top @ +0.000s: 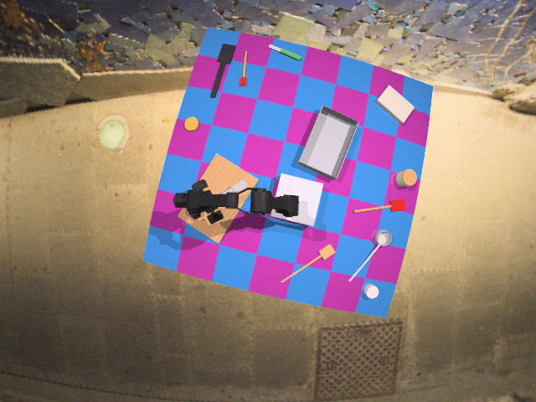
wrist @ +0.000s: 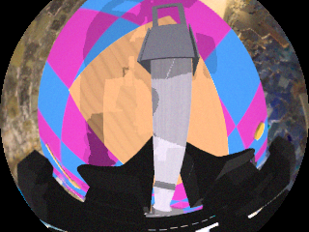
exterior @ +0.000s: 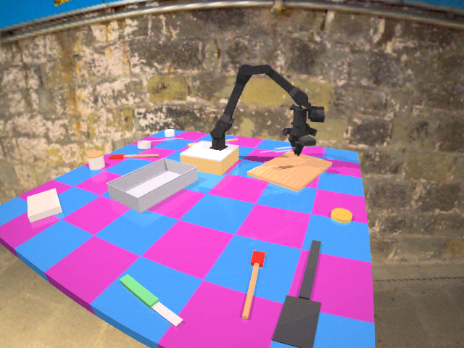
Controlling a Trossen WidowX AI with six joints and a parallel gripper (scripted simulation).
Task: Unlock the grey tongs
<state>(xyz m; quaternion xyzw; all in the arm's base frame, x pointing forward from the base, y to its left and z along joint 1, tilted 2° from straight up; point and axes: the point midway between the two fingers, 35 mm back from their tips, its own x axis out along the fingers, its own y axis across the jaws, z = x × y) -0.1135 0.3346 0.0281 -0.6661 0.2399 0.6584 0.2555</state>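
The wooden board is 2 cm ahead of my gripper tip, 1 cm to the right of it and 5 cm below it. The rest, counted from my gripper tip: black spatula: 66 cm ahead, 24 cm to the left, 6 cm below; then yellow disc: 32 cm ahead, 26 cm to the left, 5 cm below; then grey roasting tin: 46 cm ahead, 40 cm to the right, 3 cm below.
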